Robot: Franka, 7 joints.
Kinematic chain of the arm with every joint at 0, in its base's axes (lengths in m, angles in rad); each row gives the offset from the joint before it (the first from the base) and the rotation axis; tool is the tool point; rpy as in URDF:
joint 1: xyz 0 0 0.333 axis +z
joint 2: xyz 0 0 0 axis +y
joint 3: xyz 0 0 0.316 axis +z
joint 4: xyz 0.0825 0 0 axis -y
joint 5: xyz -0.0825 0 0.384 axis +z
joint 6: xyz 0 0 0 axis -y
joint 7: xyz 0.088 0 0 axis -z
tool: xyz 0 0 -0.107 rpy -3.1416 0 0
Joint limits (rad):
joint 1: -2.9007..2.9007
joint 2: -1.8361..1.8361
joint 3: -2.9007..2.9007
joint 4: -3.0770..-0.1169
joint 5: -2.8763..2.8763
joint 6: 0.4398..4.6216
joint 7: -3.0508..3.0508
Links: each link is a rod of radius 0.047 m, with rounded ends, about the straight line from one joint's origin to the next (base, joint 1, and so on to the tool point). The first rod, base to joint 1, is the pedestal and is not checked.
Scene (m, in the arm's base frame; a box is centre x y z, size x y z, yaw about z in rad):
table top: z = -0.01
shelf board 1: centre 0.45 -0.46 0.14 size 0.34 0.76 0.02 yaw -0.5
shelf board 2: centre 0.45 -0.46 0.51 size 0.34 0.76 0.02 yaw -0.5
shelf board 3: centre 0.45 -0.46 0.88 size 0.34 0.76 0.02 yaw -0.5
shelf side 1: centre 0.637 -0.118 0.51 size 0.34 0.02 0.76 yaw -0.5
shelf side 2: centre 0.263 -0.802 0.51 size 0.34 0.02 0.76 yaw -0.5
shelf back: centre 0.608 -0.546 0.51 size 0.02 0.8 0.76 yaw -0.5
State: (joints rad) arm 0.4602 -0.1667 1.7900 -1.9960 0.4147 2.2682 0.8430
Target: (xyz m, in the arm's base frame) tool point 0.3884 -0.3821 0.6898
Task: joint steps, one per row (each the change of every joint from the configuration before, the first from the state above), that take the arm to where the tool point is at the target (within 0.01 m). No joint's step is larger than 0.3 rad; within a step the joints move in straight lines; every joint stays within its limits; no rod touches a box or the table.
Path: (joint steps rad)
1: -0.2548 -0.1257 -0.2967 -0.0648 -0.0067 -0.0181 0.0000
2: -0.2548 -0.1257 -0.2967 -0.0648 -0.0066 -0.0181 0.0000
3: -0.2547 -0.1257 -0.2967 -0.0648 -0.0067 -0.0180 0.0000
4: -0.2548 -0.1256 -0.2968 -0.0648 -0.0067 -0.0181 0.0000
5: -0.2548 -0.1257 -0.2967 -0.0648 -0.0066 -0.0181 0.0000
6: -0.2548 -0.1257 -0.2967 -0.0648 -0.0067 -0.0181 0.0000
7: 0.0296 0.2378 0.0571 0.1714 0.0123 0.0947 0.0000
8: 0.0296 0.2378 0.0571 0.1714 0.0122 0.0946 0.0000
9: 0.0296 0.2379 0.0571 0.1714 0.0123 0.0946 0.0000

